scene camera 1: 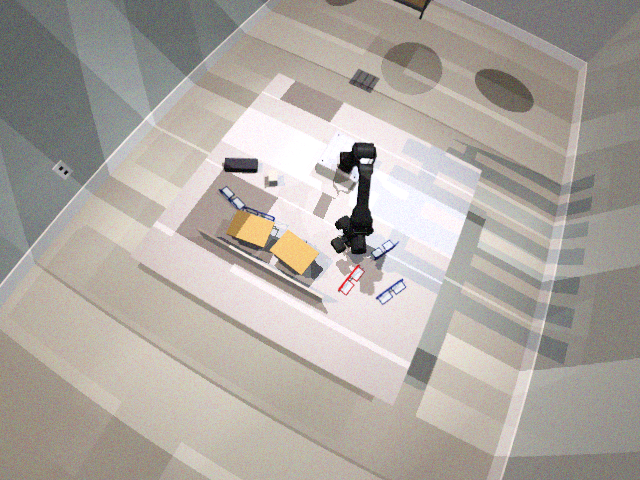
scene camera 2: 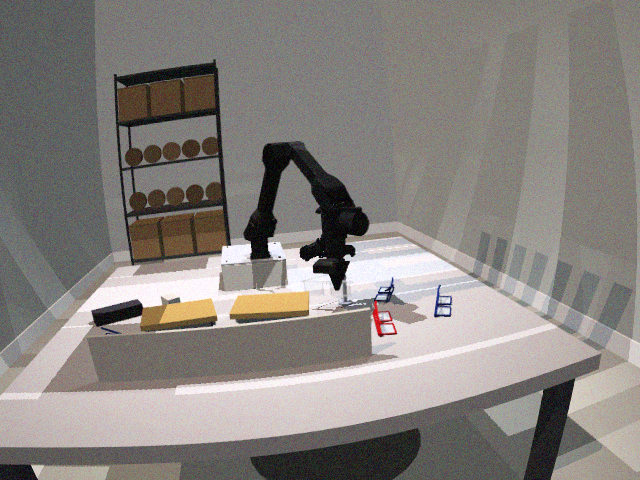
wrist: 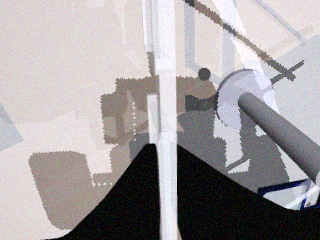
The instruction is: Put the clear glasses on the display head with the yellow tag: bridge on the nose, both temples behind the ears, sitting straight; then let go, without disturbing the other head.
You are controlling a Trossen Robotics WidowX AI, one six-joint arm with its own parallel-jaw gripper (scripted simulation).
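Gripper in the wrist view. In the pictures, the gripper, a low wall, a dark box.
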